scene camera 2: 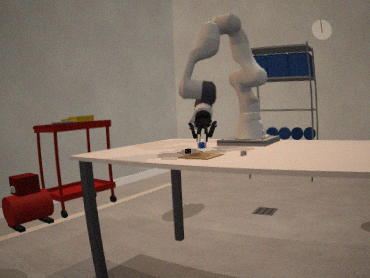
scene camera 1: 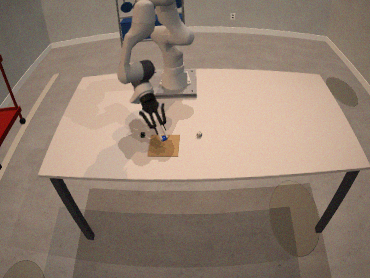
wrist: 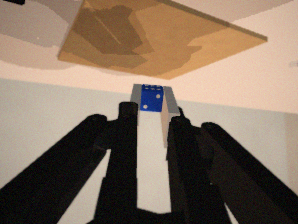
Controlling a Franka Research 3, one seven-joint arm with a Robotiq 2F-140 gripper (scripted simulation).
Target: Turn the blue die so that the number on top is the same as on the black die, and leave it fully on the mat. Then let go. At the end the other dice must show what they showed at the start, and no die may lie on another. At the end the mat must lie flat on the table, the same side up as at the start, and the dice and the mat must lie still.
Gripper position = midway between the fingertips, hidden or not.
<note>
I see my gripper [wrist: 151, 98] and a tan mat [wrist: 161, 46].
</note>
